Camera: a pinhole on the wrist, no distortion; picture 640 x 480 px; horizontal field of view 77.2 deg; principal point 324.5 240.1 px. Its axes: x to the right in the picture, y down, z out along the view. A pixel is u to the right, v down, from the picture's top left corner.
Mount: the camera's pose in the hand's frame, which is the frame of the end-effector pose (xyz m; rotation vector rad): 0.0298 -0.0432 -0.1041 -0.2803 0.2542 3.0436
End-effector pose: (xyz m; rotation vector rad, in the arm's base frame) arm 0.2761 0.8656 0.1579 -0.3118 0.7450 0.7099
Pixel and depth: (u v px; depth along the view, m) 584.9 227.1 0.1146
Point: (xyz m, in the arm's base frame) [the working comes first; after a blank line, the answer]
In the camera's frame: 0.0744 -0.0037 0.1146

0.2503 0.8207 0.1975
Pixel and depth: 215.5 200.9 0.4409
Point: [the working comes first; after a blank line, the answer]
In the camera's frame: -0.1199 -0.0431 0.4409

0.4408 1.1178 0.3430
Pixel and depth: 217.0 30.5 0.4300
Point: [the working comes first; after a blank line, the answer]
In the camera's frame: -0.1153 -0.2248 0.4300

0.3060 1.2333 0.3025
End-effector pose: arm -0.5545 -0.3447 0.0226 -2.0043 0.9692 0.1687
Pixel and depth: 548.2 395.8 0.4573
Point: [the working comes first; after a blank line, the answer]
In the camera's frame: 0.2552 0.1776 0.4573

-0.6114 0.1173 0.0538
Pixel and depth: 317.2 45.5 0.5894
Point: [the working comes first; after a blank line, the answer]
In the camera's frame: -0.0107 -0.2861 0.5894

-0.7144 -0.1055 -0.4391
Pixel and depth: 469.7 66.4 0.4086
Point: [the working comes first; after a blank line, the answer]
In the camera's frame: 0.1480 -0.1771 0.4086

-0.7612 -0.1323 -0.1805
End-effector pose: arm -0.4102 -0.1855 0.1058 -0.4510 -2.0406 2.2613
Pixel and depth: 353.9 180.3 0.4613
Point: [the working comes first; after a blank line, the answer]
In the camera's frame: 0.0338 -0.0688 0.4613

-0.4037 -0.5309 0.0418
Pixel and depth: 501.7 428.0 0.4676
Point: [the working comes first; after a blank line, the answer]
In the camera's frame: 0.2067 0.2192 0.4676

-0.2614 -0.5636 0.3444
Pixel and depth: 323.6 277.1 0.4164
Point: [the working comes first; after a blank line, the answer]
In the camera's frame: -0.0009 0.0384 0.4164

-0.4465 -0.4899 0.1477
